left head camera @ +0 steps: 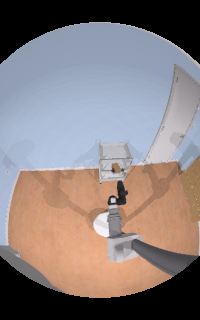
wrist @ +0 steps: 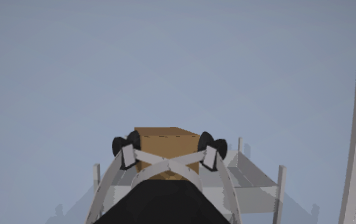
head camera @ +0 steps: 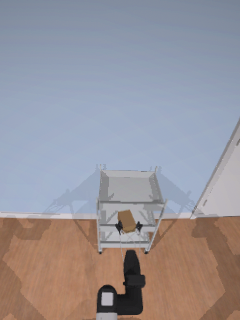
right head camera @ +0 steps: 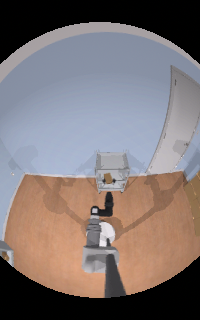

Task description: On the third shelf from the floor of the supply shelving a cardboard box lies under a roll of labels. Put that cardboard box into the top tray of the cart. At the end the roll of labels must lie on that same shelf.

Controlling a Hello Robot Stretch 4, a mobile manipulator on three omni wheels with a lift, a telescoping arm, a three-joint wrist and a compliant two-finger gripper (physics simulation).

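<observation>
My gripper [head camera: 129,227] [left head camera: 116,170] [right head camera: 109,180] [wrist: 170,143] is shut on the brown cardboard box [head camera: 126,219] [left head camera: 116,167] [right head camera: 107,176] [wrist: 169,144], with one black fingertip on each side. The light grey cart [head camera: 130,202] [left head camera: 115,158] [right head camera: 112,168] [wrist: 250,199] stands against the wall. In the head view the held box shows beyond the front rim's near side, in front of the lower shelves. In the wrist view the top tray shows behind and to both sides of the box. Exact height over the tray is hard to tell. The roll of labels does not show.
A grey door [head camera: 222,182] [left head camera: 172,117] [right head camera: 175,120] stands right of the cart. Brown panels [left head camera: 193,190] [right head camera: 194,202] are at the far right. A grey unit [right head camera: 6,247] is partly visible at the lower left edge. The cart's upright posts [wrist: 282,182] rise above its tray.
</observation>
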